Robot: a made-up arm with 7 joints.
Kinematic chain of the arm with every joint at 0, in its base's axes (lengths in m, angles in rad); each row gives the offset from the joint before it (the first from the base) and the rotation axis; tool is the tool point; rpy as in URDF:
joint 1: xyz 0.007 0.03 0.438 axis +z
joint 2: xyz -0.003 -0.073 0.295 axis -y
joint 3: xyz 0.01 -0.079 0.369 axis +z
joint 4: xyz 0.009 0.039 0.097 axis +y
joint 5: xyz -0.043 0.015 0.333 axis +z
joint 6: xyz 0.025 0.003 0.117 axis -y
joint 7: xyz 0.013 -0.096 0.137 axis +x
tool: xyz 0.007 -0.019 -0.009 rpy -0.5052 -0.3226 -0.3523
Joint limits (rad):
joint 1: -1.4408..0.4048
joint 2: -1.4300..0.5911
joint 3: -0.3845..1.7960
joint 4: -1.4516..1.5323
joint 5: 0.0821..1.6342
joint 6: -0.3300..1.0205
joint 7: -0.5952..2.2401
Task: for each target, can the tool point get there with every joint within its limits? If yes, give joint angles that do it. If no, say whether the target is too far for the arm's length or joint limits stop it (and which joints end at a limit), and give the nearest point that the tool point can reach.
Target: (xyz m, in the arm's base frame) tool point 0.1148 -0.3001 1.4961
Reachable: yes | joints -0.7193 -1.0423 -0.0680 -1.1589 0.3713 0.7606 0.4731
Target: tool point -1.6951 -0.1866 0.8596
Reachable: no: too far | nearest point -0.8676 -0.0813 1.0175 | short by 0.849 m
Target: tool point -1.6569 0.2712 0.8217
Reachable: no: too far | nearest point -0.8619 0.1559 0.9994 | short by 0.823 m
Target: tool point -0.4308 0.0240 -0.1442
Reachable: no: joint limits stop it (at a limit: joint 1, joint 2, joint 3, joint 4, joint 6, joint 7) | nearest point -0.2527 -0.4685 0.2168 | short by 0.636 m
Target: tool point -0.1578 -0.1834 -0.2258
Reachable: no: joint limits stop it (at a limit: joint 1, joint 2, joint 4, joint 6, joint 7) | nearest point -0.1071 -0.4545 0.1908 | short by 0.500 m
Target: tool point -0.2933 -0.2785 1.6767
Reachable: yes | joints -0.9966 -0.0548 1.4342 -0.4244 0.4550 0.8561 -0.0630
